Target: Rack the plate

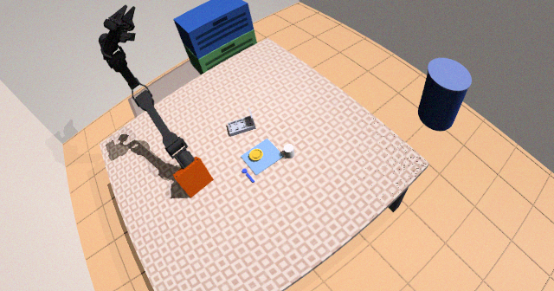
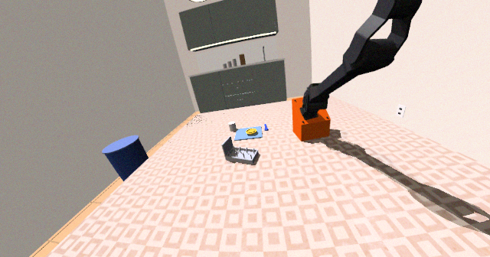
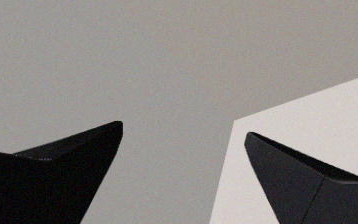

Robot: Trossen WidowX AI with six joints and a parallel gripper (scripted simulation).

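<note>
Now: the yellow plate 76 cm below my gripper tip, 38 cm to the right of it and 11 cm ahead of it. Also, from my gripper tip: small blue spoon: 77 cm below, 42 cm to the right, 2 cm ahead; light blue mat: 77 cm below, 40 cm to the right, 13 cm ahead; grey dish rack: 75 cm below, 20 cm to the right, 18 cm ahead.
</note>
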